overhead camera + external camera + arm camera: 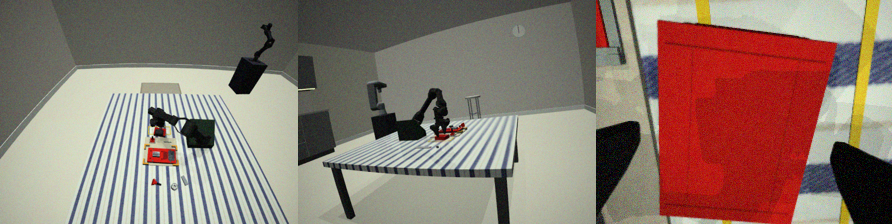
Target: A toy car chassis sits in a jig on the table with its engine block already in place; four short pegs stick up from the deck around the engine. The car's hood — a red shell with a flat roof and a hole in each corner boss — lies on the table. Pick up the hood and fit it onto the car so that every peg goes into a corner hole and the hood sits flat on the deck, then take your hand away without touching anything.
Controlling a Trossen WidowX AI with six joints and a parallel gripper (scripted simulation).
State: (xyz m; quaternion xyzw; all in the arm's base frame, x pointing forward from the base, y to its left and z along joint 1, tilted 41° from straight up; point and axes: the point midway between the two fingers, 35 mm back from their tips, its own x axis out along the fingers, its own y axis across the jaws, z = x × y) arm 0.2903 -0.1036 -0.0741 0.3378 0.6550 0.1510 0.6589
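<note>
Now: gripper tip 1 cm above the red hood. From my gripper tip the other things lie so: grey bar 7 cm behind, 21 cm to the right, 2 cm below; then grey engine block 5 cm ahead, 21 cm to the left.
</note>
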